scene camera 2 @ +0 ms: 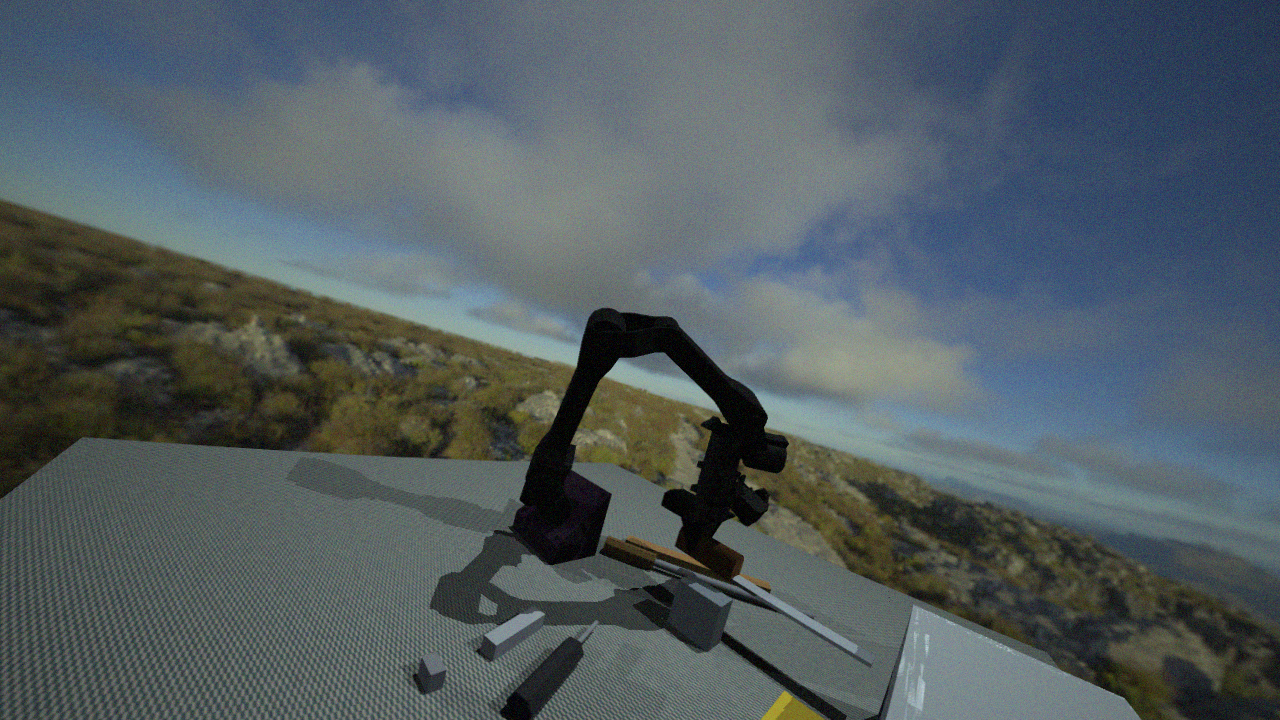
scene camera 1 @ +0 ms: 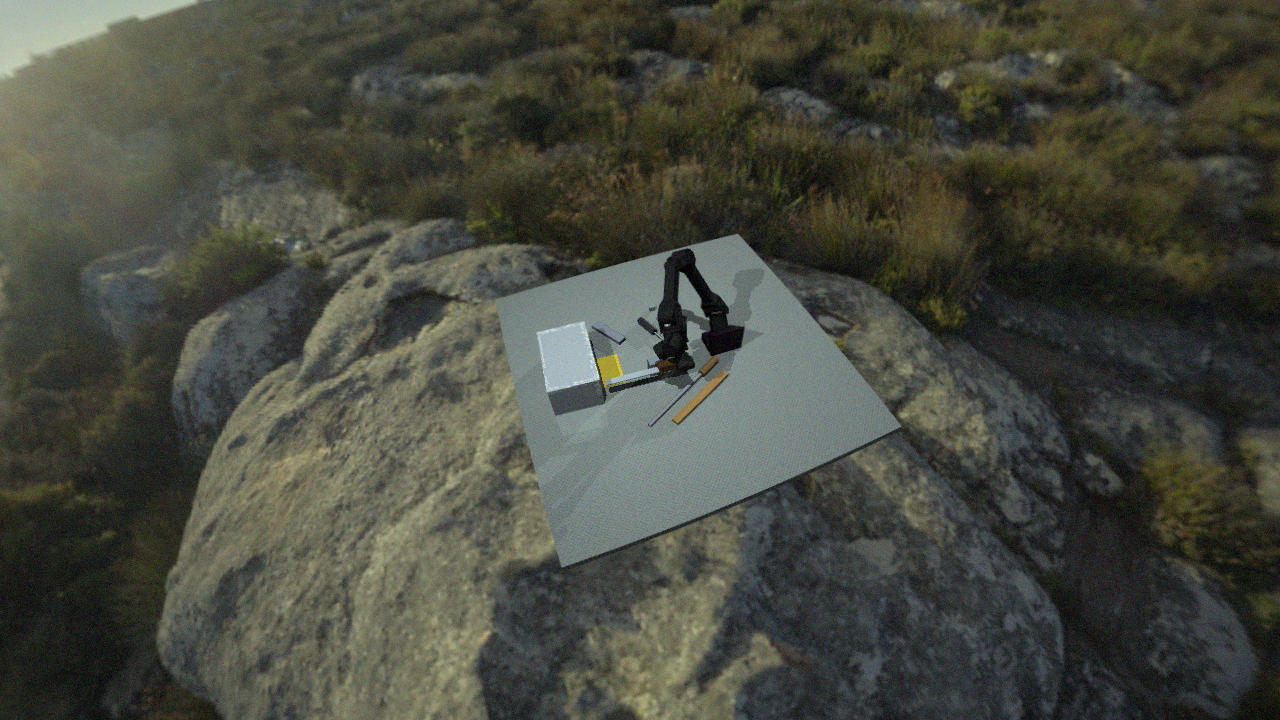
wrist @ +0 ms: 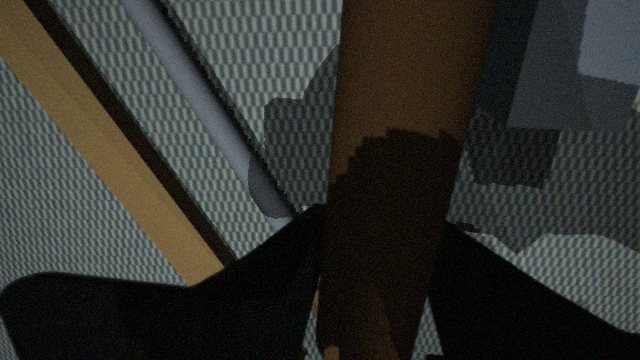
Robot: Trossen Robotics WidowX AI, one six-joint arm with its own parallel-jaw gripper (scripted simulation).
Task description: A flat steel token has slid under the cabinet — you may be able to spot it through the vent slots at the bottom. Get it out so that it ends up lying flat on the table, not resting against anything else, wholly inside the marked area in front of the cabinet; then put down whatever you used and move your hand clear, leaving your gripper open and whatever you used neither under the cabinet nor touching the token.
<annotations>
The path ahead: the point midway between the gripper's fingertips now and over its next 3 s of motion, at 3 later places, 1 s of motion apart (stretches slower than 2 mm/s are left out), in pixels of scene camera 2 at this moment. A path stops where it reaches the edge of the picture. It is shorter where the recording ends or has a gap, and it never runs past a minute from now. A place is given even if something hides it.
My gripper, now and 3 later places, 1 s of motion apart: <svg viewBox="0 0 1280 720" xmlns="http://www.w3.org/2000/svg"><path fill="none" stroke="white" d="M695 549L686 580L685 589L686 594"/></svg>
</annotations>
